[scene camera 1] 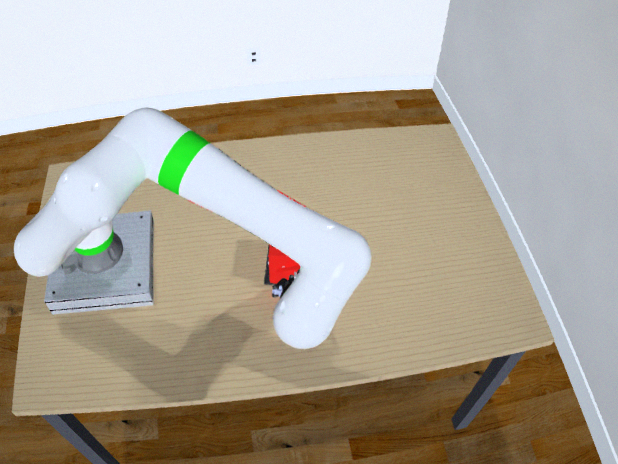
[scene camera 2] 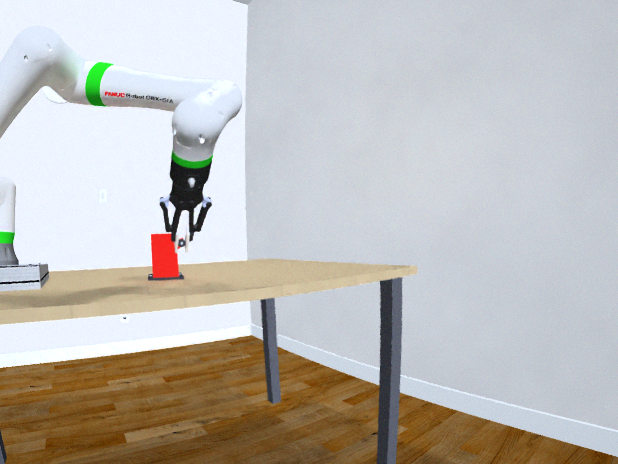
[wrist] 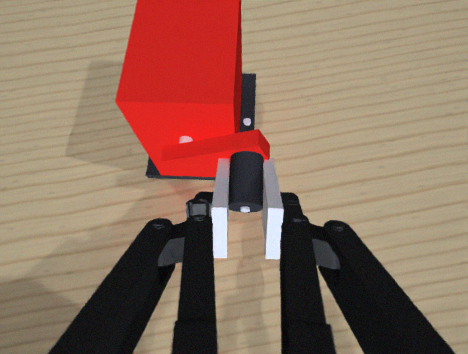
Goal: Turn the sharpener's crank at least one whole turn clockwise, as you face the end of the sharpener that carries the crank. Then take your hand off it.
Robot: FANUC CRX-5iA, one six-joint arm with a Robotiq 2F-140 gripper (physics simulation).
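Pixels of known places: gripper, fingertip midpoint: (scene camera 2: 181, 249) (wrist: 245, 177); arm's base, link origin: (scene camera 1: 97, 252).
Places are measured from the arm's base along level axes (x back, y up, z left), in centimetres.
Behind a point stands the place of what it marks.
Note:
The red sharpener (scene camera 1: 281, 264) @(y 3.7, x -47.2, z -20.1 cm) (scene camera 2: 164, 256) @(y 1.3, x -46.6, z -22.2 cm) (wrist: 180, 60) @(y 7.2, x -48.9, z -17.2 cm) stands upright on its dark base plate (scene camera 2: 166, 277) @(y -4.9, x -47.9, z -20.3 cm) (wrist: 248, 95) @(y -4.8, x -55.3, z -12.9 cm). In the wrist view its red crank arm (wrist: 215, 144) crosses the end face, reaching right and past the body's right edge. The black crank knob (scene camera 2: 181, 243) @(y 4.4, x -49.9, z -27.5 cm) (wrist: 245, 181) @(y 5.6, x -50.5, z -26.1 cm) sticks out from the arm's right end. My gripper (scene camera 2: 183, 243) @(y 2.9, x -50.9, z -24.8 cm) (wrist: 245, 177) @(y 2.9, x -50.9, z -24.8 cm) is shut on this knob, with one pale finger pad on each side. In scene camera 2 the knob is right of the body, below its top. In scene camera 1 the robot arm hides the knob and fingertips.
The wooden table (scene camera 1: 425, 200) @(y -5.6, x -97.5, z -2.7 cm) (scene camera 2: 320, 275) @(y -5.6, x -81.4, z -46.6 cm) carries the sharpener and the robot's grey base plate (scene camera 1: 132, 260) @(y 0.0, x -9.6, z -5.4 cm) (scene camera 2: 22, 277) @(y -2.5, x -8.5, z -16.6 cm) at the left. The white arm (scene camera 1: 240, 195) @(y 46.6, x -36.1, z -34.5 cm) (scene camera 2: 145, 87) @(y 41.5, x -35.4, z -36.5 cm) reaches over from there. A grey wall (scene camera 1: 540, 150) (scene camera 2: 425, 175) rises at the right.

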